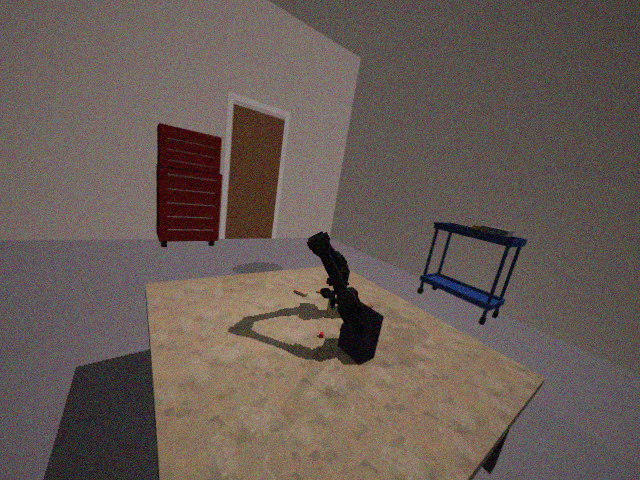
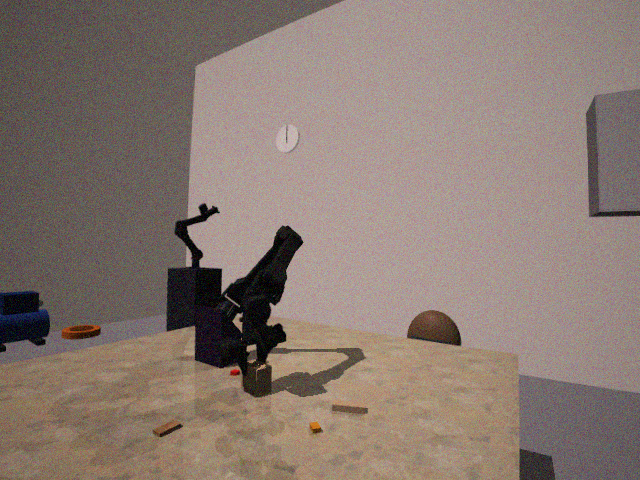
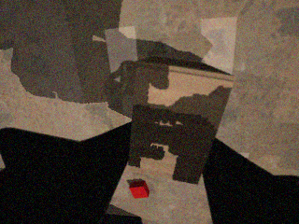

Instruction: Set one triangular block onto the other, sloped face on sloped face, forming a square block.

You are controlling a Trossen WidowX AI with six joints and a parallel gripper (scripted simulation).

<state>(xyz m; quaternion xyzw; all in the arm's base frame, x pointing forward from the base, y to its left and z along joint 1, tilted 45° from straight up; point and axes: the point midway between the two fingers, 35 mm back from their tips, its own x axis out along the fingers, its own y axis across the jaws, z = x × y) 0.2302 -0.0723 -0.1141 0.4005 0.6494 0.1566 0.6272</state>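
Now: the small red piece 100 mm behind my gripper tip, 60 mm to the left of it and 40 mm below it. Also, from my gripper tip: small orange piece: 230 mm ahead, 110 mm to the right, 40 mm below; then brown bar: 30 mm behind, 250 mm to the right, 40 mm below; then tan bar: 260 mm ahead, 30 mm below.
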